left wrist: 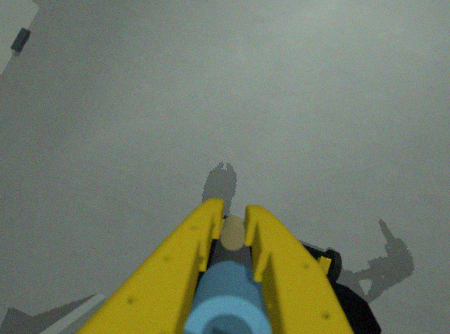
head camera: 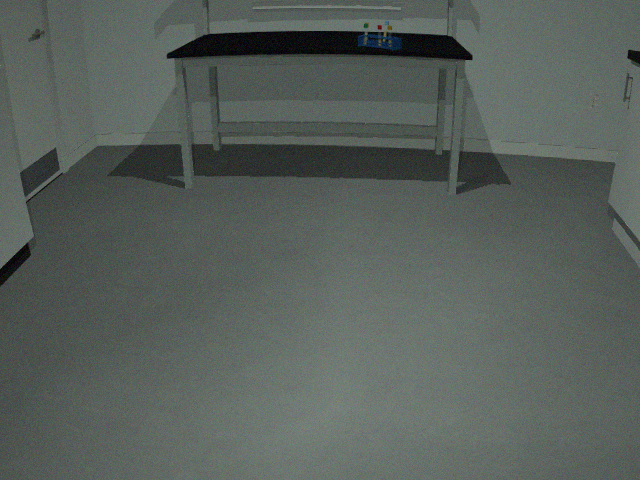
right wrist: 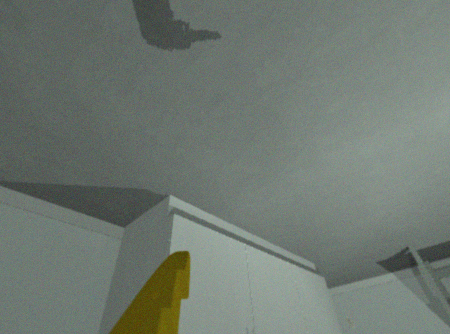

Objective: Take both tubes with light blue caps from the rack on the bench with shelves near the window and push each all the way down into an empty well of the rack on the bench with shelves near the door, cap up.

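Places are measured from the left arm's base along level axes (x ahead, y left, z up), in metres.
Pixels of known places: left hand at its tool point: [left wrist: 222, 214]; right hand at its tool point: [right wrist: 189, 268].
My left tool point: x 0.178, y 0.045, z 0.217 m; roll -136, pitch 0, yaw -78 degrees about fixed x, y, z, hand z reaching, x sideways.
Behind a point stands the place of what it marks.
My left gripper [left wrist: 234, 204] @(z 0.217, x 0.178, y 0.045 m) is shut on a tube with a light blue cap [left wrist: 229, 280] @(z 0.231, x 0.165, y 0.038 m); the cap is nearest the camera and the pale tube end shows between the jaw tips. In the right wrist view one notched jaw of my right gripper [right wrist: 181, 257] @(z 0.031, x 0.130, y -0.452 m) shows, so it is fully open, with nothing seen at it. In the head view a blue rack [head camera: 395, 45] @(z 0.010, x 2.846, y -0.254 m) stands far ahead, right of centre on a black-topped bench [head camera: 279, 43] @(z -0.013, x 3.017, y 0.343 m). It holds tubes with green, red, yellow and light blue [head camera: 387, 23] @(z 0.113, x 2.915, y -0.215 m) caps. Its wells are too small to make out.
The bench's front legs [head camera: 186, 129] @(z -0.434, x 2.827, y 0.822 m) [head camera: 455, 129] @(z -0.410, x 2.850, y -0.573 m) stand on the floor ahead. A door [head camera: 25, 93] @(z -0.171, x 2.789, y 1.796 m) and a white unit [head camera: 12, 206] @(z -0.471, x 1.911, y 1.355 m) are at the left, a cabinet [head camera: 626, 155] @(z -0.340, x 2.411, y -1.343 m) at the right edge. The right wrist view shows white cabinets [right wrist: 215, 270] @(z -0.386, x 1.031, y -1.343 m).
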